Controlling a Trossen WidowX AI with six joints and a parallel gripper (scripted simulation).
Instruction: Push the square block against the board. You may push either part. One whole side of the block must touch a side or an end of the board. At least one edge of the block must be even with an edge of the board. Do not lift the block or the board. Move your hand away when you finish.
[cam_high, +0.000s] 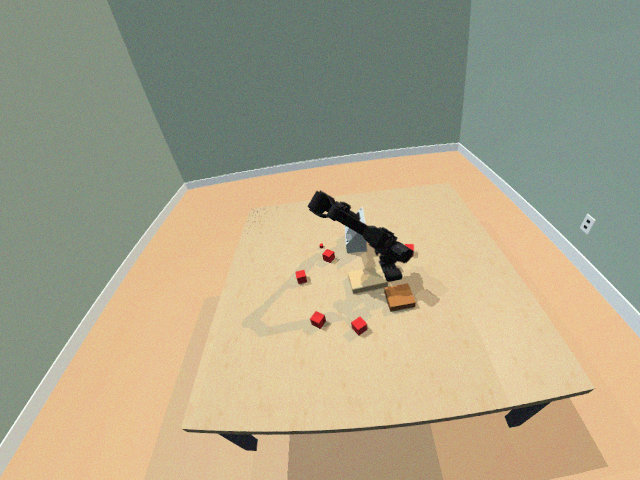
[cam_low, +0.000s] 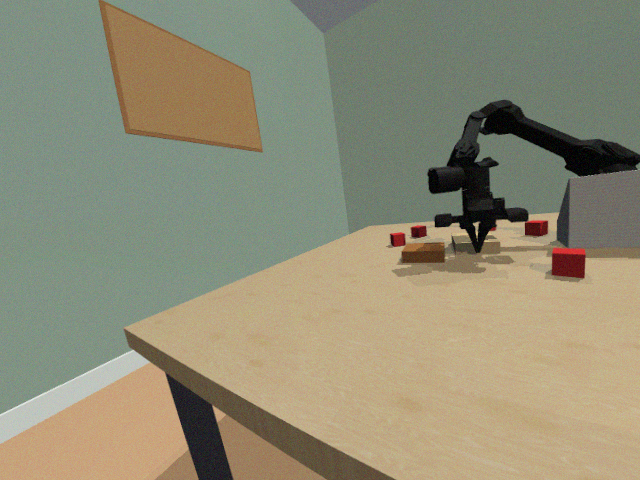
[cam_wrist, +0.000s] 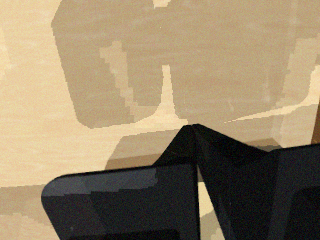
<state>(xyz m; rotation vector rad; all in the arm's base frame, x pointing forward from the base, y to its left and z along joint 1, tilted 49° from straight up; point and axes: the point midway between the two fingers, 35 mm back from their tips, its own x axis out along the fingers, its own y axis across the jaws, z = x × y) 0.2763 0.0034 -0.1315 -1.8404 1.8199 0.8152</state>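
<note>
My gripper tip is now 1 cm short of the pale tan board, 9 cm to the left of it and 1 cm below it. Also, from my gripper tip: brown square block: 12 cm ahead, 2 cm to the left, 1 cm above.
</note>
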